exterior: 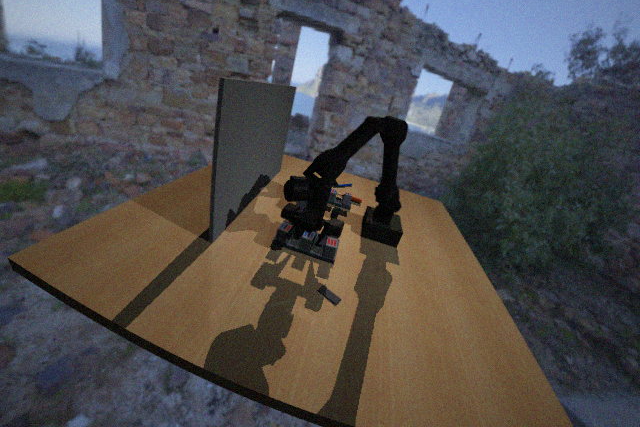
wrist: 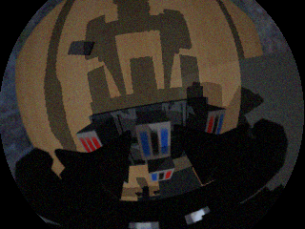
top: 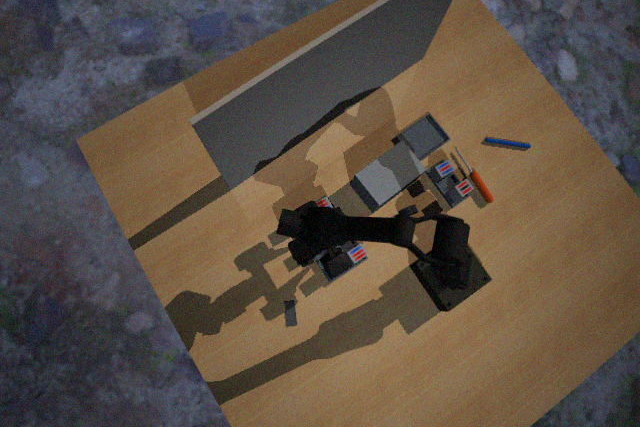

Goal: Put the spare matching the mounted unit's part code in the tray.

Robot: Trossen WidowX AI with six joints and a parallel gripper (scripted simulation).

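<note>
Now: the dark rack 30 mm to the right of my gripper tip and 20 mm below it. The rest, counted from my gripper tip: grey mounted unit: 230 mm to the right, 70 mm ahead, 30 mm above; tall panel: 310 mm ahead, 200 mm to the right, 200 mm above; hex key: 150 mm to the left, 120 mm behind, 20 mm below.
</note>
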